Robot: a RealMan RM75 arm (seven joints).
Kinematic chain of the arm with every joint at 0, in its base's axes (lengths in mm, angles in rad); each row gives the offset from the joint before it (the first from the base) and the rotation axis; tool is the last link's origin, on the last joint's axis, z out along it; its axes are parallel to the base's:
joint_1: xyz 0 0 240.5 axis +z
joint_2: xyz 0 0 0 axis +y
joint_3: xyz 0 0 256 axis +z
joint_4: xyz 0 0 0 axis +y
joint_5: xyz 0 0 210 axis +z
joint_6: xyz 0 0 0 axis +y
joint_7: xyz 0 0 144 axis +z
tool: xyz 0 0 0
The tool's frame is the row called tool.
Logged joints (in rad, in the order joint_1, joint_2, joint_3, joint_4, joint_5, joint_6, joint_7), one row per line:
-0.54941, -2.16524, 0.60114, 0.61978, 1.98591, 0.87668, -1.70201
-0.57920, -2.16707, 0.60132, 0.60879, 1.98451, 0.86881, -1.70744
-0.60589, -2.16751, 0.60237, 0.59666, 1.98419, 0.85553, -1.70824
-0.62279, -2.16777, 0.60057, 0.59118, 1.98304, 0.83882, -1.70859
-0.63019, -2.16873, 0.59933, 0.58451, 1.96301, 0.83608, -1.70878
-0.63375, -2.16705, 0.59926, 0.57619, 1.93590, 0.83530, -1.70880
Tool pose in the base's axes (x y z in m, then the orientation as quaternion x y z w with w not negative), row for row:
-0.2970, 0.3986, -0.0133, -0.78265, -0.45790, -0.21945, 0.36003
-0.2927, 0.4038, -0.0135, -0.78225, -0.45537, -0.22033, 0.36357
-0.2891, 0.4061, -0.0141, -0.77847, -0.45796, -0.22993, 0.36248
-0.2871, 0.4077, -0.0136, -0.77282, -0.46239, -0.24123, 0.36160
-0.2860, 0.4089, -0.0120, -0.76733, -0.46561, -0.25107, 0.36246
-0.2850, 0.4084, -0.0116, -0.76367, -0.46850, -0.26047, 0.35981
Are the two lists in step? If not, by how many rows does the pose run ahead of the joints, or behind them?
The pose runs 2 rows ahead of the joints: the pose in row i belongs to the joints in row i + 2.
